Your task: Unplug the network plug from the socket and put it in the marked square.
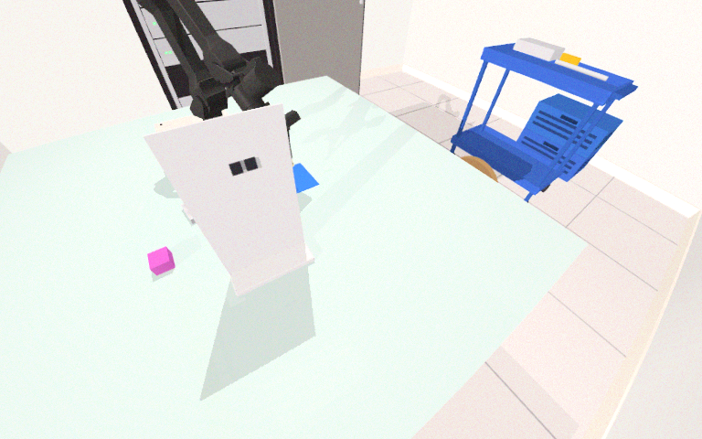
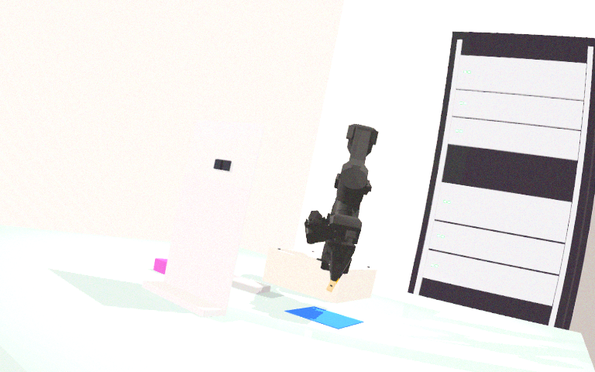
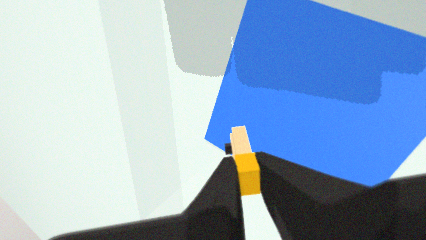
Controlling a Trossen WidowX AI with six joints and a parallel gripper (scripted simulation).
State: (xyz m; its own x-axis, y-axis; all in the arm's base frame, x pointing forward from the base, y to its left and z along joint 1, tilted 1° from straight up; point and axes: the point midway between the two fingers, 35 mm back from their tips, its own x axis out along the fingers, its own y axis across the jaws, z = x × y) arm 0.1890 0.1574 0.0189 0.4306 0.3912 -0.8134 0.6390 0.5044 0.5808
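Right now my gripper tip is 70 mm above the blue marked square, 10 mm to the left of it and 10 mm past it. The rest, counted from my gripper tip: network plug (right at my gripper tip); then white upright panel (250 mm ahead, 110 mm to the right, 80 mm above).
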